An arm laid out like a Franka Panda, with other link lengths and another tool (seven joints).
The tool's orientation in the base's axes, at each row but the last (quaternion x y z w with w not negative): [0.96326, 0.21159, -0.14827, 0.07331]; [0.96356, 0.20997, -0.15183, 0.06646]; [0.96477, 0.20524, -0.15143, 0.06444]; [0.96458, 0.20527, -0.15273, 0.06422]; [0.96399, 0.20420, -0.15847, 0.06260]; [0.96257, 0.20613, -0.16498, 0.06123]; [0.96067, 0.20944, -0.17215, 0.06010]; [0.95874, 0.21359, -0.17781, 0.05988]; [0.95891, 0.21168, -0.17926, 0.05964]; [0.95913, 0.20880, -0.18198, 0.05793]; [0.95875, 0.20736, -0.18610, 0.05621]
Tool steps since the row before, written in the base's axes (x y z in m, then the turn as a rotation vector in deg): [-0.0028, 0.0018, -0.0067, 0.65, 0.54, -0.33]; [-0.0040, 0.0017, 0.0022, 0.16, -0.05, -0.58]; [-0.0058, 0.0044, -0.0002, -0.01, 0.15, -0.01]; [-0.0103, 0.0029, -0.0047, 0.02, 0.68, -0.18]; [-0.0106, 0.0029, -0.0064, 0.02, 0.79, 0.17]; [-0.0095, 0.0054, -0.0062, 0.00, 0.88, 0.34]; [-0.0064, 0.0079, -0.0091, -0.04, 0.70, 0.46]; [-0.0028, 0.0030, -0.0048, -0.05, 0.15, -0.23]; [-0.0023, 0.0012, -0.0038, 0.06, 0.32, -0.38]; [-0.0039, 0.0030, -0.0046, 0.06, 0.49, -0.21]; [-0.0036, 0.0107, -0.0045, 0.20, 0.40, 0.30]
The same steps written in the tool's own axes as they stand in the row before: [0.0004, -0.0033, 0.0067, 0.88, -0.23, 0.04]; [-0.0035, -0.0031, -0.0013, 0.31, 0.08, 0.52]; [-0.0033, -0.0064, 0.0009, 0.05, -0.14, -0.02]; [-0.0064, -0.0072, 0.0067, 0.33, -0.62, 0.04]; [-0.0060, -0.0074, 0.0085, 0.26, -0.70, -0.31]; [-0.0040, -0.0092, 0.0076, 0.21, -0.78, -0.48]; [0.0008, -0.0103, 0.0090, 0.07, -0.63, -0.55]; [0.0006, -0.0041, 0.0048, 0.10, -0.17, 0.20]; [-0.0001, -0.0022, 0.0040, 0.31, -0.28, 0.27]; [-0.0004, -0.0045, 0.0050, 0.32, -0.43, 0.08]; [0.0027, -0.0114, 0.0034, 0.21, -0.27, -0.42]
